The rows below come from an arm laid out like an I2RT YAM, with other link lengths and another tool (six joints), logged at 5 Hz.
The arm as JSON. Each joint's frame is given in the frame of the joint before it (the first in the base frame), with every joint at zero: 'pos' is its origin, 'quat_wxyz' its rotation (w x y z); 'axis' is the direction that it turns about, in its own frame. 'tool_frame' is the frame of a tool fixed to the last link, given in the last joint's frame.
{
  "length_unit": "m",
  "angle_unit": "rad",
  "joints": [
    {
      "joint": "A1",
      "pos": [
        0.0,
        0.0,
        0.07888
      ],
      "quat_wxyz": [
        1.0,
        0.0,
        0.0,
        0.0
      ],
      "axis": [
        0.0,
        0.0,
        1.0
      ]
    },
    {
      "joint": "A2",
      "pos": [
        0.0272,
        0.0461,
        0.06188
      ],
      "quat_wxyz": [
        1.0,
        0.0,
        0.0,
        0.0
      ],
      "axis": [
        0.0,
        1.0,
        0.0
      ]
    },
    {
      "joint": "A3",
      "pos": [
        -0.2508,
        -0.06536,
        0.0
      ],
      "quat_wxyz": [
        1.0,
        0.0,
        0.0,
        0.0
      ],
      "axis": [
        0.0,
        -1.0,
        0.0
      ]
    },
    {
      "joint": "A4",
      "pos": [
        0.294,
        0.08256,
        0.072
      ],
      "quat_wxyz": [
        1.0,
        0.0,
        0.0,
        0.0
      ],
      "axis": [
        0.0,
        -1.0,
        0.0
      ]
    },
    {
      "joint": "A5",
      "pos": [
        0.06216,
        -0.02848,
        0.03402
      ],
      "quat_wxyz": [
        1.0,
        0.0,
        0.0,
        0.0
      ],
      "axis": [
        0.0,
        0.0,
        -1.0
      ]
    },
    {
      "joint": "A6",
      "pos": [
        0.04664,
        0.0,
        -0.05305
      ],
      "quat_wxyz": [
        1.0,
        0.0,
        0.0,
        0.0
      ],
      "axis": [
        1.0,
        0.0,
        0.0
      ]
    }
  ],
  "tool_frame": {
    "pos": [
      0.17,
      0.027,
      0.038
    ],
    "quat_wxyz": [
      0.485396,
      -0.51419,
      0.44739,
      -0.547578
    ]
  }
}
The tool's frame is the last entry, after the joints.
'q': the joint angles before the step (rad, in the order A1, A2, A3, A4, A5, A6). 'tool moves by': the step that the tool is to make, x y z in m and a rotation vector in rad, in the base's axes. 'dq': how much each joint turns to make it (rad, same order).
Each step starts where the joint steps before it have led.
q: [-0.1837, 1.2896, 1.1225, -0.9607, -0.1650, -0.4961]
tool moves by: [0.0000, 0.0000, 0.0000, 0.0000, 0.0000, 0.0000]
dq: [0.0000, 0.0000, 0.0000, 0.0000, 0.0000, 0.0000]
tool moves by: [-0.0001, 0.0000, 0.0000, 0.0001, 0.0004, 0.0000]
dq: [-0.0001, 0.0000, 0.0002, -0.0006, -0.0001, -0.0001]
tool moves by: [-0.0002, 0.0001, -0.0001, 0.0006, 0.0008, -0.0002]
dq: [0.0000, -0.0001, -0.0002, -0.0007, -0.0003, 0.0004]
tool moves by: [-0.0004, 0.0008, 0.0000, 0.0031, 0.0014, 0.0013]
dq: [0.0003, 0.0002, 0.0002, -0.0019, -0.0030, 0.0003]
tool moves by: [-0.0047, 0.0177, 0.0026, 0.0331, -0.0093, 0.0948]
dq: [0.0028, 0.0020, -0.0003, -0.0088, -0.0698, -0.0705]
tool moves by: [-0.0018, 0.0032, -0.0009, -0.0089, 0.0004, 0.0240]
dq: [0.0075, 0.0006, 0.0000, -0.0027, 0.0012, -0.0192]
